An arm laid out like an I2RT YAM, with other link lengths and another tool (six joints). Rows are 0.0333 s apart.
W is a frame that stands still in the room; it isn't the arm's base.
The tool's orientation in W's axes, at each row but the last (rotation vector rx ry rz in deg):
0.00 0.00 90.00
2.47 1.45 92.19
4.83 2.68 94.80
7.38 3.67 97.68
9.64 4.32 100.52
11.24 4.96 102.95
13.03 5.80 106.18
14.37 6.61 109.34
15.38 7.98 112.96
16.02 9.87 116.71
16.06 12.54 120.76
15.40 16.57 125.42
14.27 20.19 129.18
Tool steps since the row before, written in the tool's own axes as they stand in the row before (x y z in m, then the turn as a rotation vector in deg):
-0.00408 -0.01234 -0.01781 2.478 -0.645 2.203
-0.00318 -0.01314 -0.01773 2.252 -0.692 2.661
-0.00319 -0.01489 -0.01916 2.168 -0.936 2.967
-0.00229 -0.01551 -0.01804 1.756 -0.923 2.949
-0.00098 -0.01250 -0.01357 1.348 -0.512 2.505
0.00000 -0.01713 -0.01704 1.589 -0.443 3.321
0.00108 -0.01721 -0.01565 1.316 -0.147 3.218
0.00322 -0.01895 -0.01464 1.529 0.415 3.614
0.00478 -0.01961 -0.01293 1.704 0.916 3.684
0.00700 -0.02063 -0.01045 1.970 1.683 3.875
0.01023 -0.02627 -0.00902 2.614 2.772 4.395
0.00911 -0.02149 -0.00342 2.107 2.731 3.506
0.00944 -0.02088 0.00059 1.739 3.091 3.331
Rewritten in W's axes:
0.01234 -0.00408 -0.01781 0.645 2.478 2.203
0.01247 -0.00248 -0.01832 0.721 2.249 2.656
0.01346 -0.00152 -0.02039 0.995 2.180 2.939
0.01335 0.00045 -0.01982 1.035 1.771 2.902
0.01021 0.00199 -0.01527 0.641 1.312 2.494
0.01336 0.00480 -0.01955 0.668 1.492 3.328
0.01260 0.00677 -0.01837 0.444 1.150 3.254
0.01295 0.01017 -0.01768 -0.050 1.139 3.778
0.01231 0.01263 -0.01623 -0.544 1.094 3.978
0.01165 0.01573 -0.01416 -1.266 0.976 4.379
0.01352 0.02200 -0.01447 -2.330 0.981 5.238
0.00992 0.01945 -0.00893 -2.264 0.498 4.338
0.00887 0.02033 -0.00579 -2.333 -0.037 4.270

